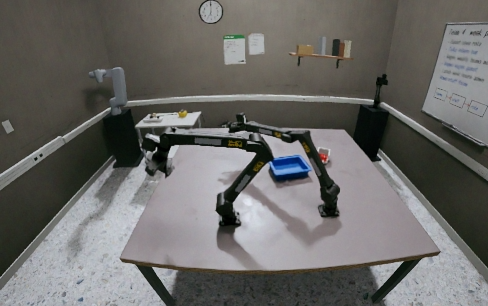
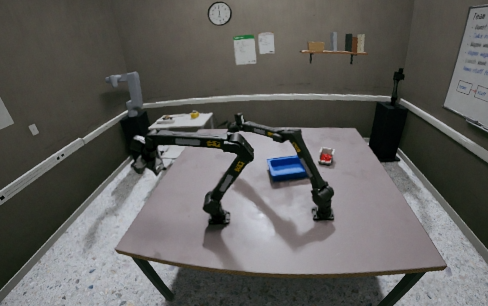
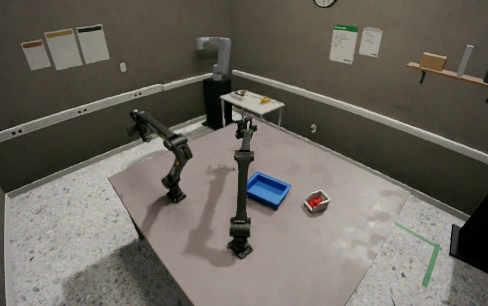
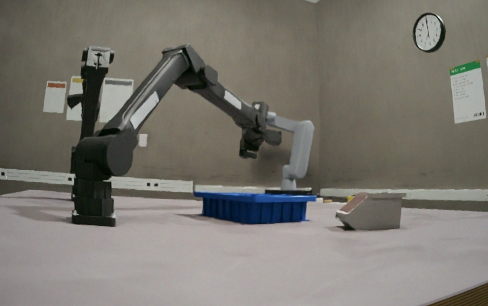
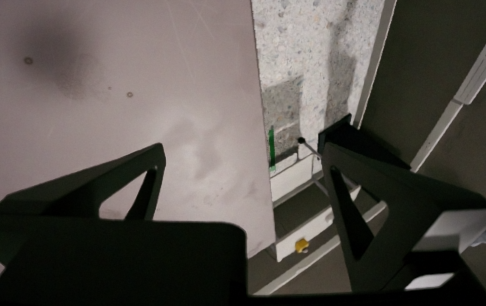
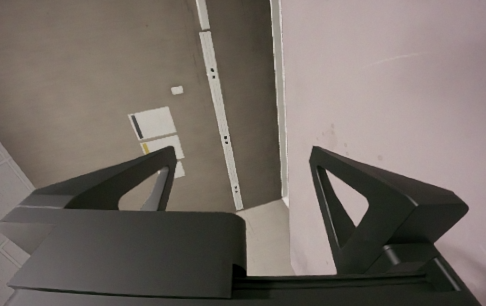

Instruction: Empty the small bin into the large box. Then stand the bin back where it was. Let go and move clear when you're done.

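Seen in the pictures: left gripper, fingertip midpoint: point(image 1: 157, 172) point(image 2: 150, 171) point(image 3: 146, 137) point(image 5: 243, 151); right gripper, fingertip midpoint: point(image 1: 220, 131) point(image 2: 219, 132) point(image 3: 234, 128) point(image 4: 244, 146) point(image 6: 243, 153); left arm's base at its link origin: point(image 1: 229, 219) point(image 2: 219, 218) point(image 3: 176, 196); right arm's base at its link origin: point(image 1: 328, 211) point(image 2: 322, 214) point(image 3: 240, 247) point(image 4: 94, 221).
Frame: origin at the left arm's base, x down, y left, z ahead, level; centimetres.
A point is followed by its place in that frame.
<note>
The small bin point(image 1: 327, 161) {x -3.5, y -78.3, z 43.6 cm} point(image 2: 327, 150) {x -6.0, y -80.1, z 56.2 cm} point(image 3: 323, 206) {x -2.9, y -82.5, z 50.7 cm} point(image 4: 376, 212) {x -3.6, y -81.4, z 48.7 cm} is light grey and stands upright on the table, with red pieces point(image 2: 326, 157) {x -3.8, y -77.2, z 49.6 cm} point(image 3: 315, 202) {x -4.0, y -77.1, z 49.8 cm} inside. The large box point(image 1: 290, 175) {x -2.5, y -44.2, z 32.2 cm} point(image 2: 287, 175) {x -5.2, y -43.0, z 29.5 cm} point(image 3: 268, 201) {x -5.7, y -53.6, z 30.7 cm} point(image 4: 255, 210) {x -3.1, y -57.8, z 33.8 cm} is a blue open tray to the left of the bin, a short gap apart; its visible inside shows no pieces. My left gripper point(image 5: 243, 151) {x -30.9, y 34.4, z 6.2 cm} is open and empty, raised near the table's left edge, far from the bin. My right gripper point(image 6: 243, 153) {x -23.9, y 2.6, z 64.8 cm} is open and empty, raised beyond the blue box at its far left, away from both containers.
Both arms are mounted on the large table point(image 1: 190, 235) {x 0.0, y 21.3, z -9.7 cm} point(image 2: 175, 235) {x 0.0, y 23.5, z -12.2 cm} point(image 3: 300, 270) {x 0.0, y -91.1, z 5.3 cm}. The right arm passes above the table beside the blue box. A small white side table point(image 1: 172, 121) point(image 3: 250, 103) with a yellow object point(image 1: 183, 113) point(image 3: 265, 100) stands beyond the table's far left.
</note>
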